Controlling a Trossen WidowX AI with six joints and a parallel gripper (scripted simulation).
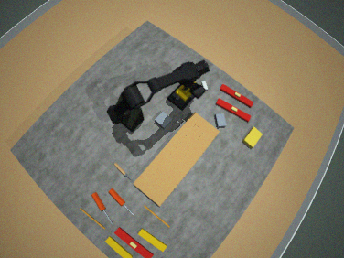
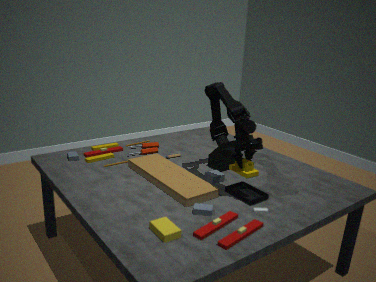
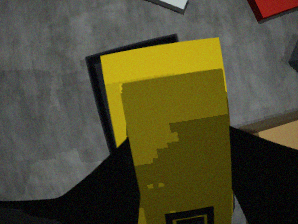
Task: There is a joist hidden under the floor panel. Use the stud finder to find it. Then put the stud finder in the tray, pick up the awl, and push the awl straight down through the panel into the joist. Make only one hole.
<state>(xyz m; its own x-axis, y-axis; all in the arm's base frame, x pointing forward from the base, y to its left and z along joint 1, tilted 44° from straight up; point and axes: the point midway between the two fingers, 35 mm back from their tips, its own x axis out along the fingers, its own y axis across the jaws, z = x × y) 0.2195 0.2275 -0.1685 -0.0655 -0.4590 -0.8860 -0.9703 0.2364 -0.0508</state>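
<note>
The black tray lies 12 cm below my gripper tip, 2 cm behind it and 1 cm to the left of it. From my gripper tip the other things lie so: yellow block (47 cm ahead, 12 cm below); small white piece (14 cm to the left, 13 cm below, 6 cm ahead); yellow stud finder (2 cm to the right, 2 cm above).
</note>
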